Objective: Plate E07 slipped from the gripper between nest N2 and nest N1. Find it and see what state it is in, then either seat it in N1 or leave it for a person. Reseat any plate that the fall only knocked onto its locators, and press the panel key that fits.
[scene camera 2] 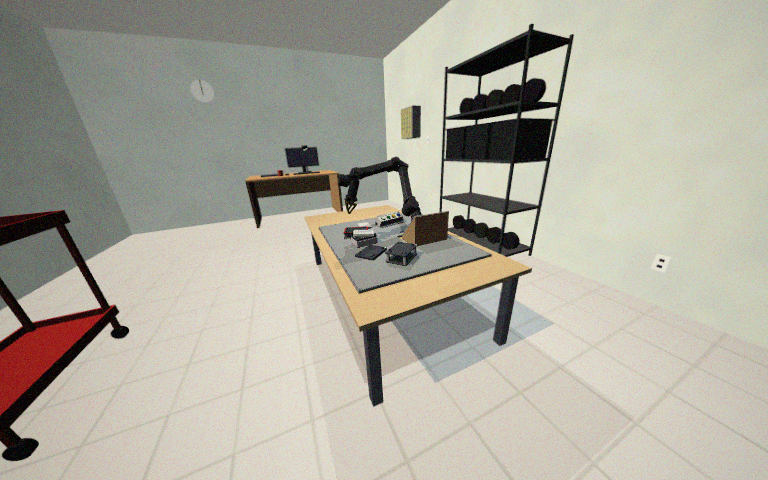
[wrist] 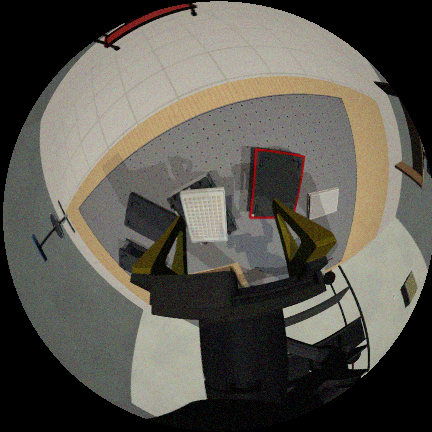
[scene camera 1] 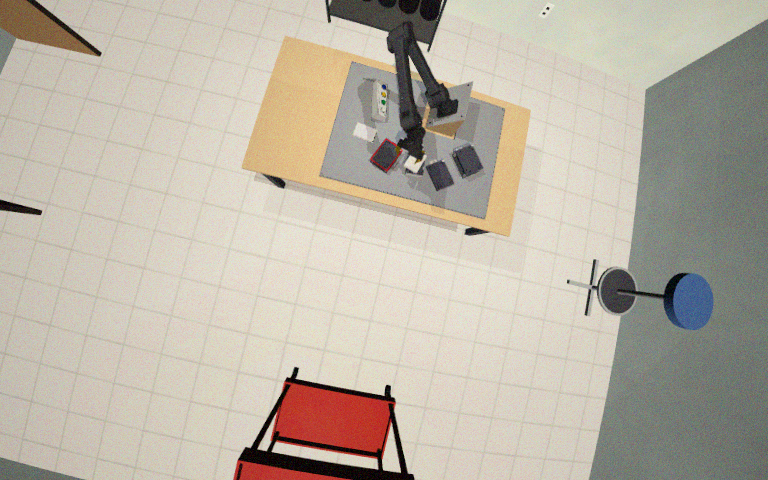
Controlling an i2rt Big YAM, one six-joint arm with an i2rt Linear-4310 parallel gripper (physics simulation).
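Where they show: gripper, fingertip midpoint: (scene camera 2: 348,212) (wrist: 227,210) (scene camera 1: 406,159); arm's base, origin of the base link: (scene camera 2: 419,224) (scene camera 1: 448,109).
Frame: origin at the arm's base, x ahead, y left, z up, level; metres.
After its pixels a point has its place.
Note:
A white well plate (scene camera 1: 415,163) (scene camera 2: 363,232) {x 0.349, y -0.121, z -0.025 m} (wrist: 204,216) {x 0.351, y -0.136, z -0.025 m} lies over a dark nest (wrist: 209,181) {x 0.408, y -0.172, z -0.047 m}, turned relative to it; the nest's corners show around the plate. Whether it is seated or tilted is unclear. My gripper (scene camera 1: 408,155) {x 0.410, y -0.204, z 0.100 m} (scene camera 2: 350,211) {x 0.410, y -0.204, z 0.100 m} (wrist: 227,210) {x 0.410, y -0.204, z 0.100 m} is open and empty above the table, with the plate towards its left finger in the wrist view. A red-edged nest (scene camera 1: 386,155) {x 0.340, y -0.305, z -0.062 m} (wrist: 276,185) {x 0.339, y -0.303, z -0.062 m} is beside the plate, near the right finger. A low dark nest (scene camera 1: 439,174) {x 0.370, y 0.037, z -0.087 m} (scene camera 2: 370,251) {x 0.378, y 0.049, z -0.087 m} (wrist: 149,215) {x 0.387, y 0.025, z -0.087 m} and a raised one (scene camera 1: 467,160) {x 0.261, y 0.182, z -0.042 m} (scene camera 2: 401,251) {x 0.276, y 0.231, z -0.043 m} stand on the other side. Nest labels are unreadable.
A key panel (scene camera 1: 380,100) {x 0.027, y -0.392, z -0.028 m} (scene camera 2: 389,219) {x 0.033, y -0.380, z -0.038 m} stands on the grey mat (scene camera 1: 345,101) {x 0.038, y -0.615, z -0.102 m} (scene camera 2: 447,260) {x 0.062, y 0.348, z -0.101 m}. A flat white piece (scene camera 1: 364,131) {x 0.210, y -0.462, z -0.088 m} (wrist: 323,202) {x 0.219, y -0.452, z -0.087 m} lies beyond the red-edged nest. An upright wooden board (scene camera 2: 431,228) {x -0.025, y 0.091, z -0.010 m} stands near my arm's base. Behind the table is a black shelf rack (scene camera 2: 444,141).

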